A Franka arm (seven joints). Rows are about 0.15 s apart.
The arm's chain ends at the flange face. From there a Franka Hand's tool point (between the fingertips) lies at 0.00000 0.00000 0.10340 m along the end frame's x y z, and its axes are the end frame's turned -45 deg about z.
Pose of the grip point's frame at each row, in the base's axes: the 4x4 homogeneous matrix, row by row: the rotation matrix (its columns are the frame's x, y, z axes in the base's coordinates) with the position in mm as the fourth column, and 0 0 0 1 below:
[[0.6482 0.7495 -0.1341 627.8], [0.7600 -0.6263 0.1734 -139.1], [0.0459 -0.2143 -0.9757 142.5], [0 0 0 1]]
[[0.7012 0.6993 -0.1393 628.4], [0.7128 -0.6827 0.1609 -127.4], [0.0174 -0.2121 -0.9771 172.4], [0 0 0 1]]
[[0.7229 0.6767 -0.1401 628.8], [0.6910 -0.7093 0.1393 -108.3], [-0.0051 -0.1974 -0.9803 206.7], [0 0 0 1]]
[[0.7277 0.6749 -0.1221 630.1], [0.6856 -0.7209 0.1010 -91.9], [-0.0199 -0.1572 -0.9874 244.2], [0 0 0 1]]
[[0.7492 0.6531 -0.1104 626.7], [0.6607 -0.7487 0.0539 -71.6], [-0.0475 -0.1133 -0.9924 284.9], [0 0 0 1]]
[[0.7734 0.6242 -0.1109 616.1], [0.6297 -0.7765 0.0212 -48.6], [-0.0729 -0.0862 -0.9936 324.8], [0 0 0 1]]
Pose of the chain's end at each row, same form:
[[0.9883 0.0716 -0.1341 641.7], [0.0945 -0.9803 0.1734 -157.0], [-0.1191 -0.1840 -0.9757 243.4], [0 0 0 1]]
[[0.9903 -0.0013 -0.1393 642.8], [0.0213 -0.9868 0.1609 -144.0], [-0.1377 -0.1623 -0.9771 273.4], [0 0 0 1]]
[[0.9897 -0.0327 -0.1401 643.3], [-0.0129 -0.9902 0.1393 -122.7], [-0.1432 -0.1360 -0.9803 308.1], [0 0 0 1]]
[[0.9918 -0.0373 -0.1221 642.7], [-0.0250 -0.9945 0.1010 -102.3], [-0.1252 -0.0971 -0.9874 346.3], [0 0 0 1]]
[[0.9916 -0.0680 -0.1104 638.1], [-0.0622 -0.9966 0.0539 -77.2], [-0.1137 -0.0465 -0.9924 387.5], [0 0 0 1]]
[[0.9883 -0.1055 -0.1109 627.6], [-0.1038 -0.9943 0.0212 -50.8], [-0.1125 -0.0094 -0.9936 427.5], [0 0 0 1]]

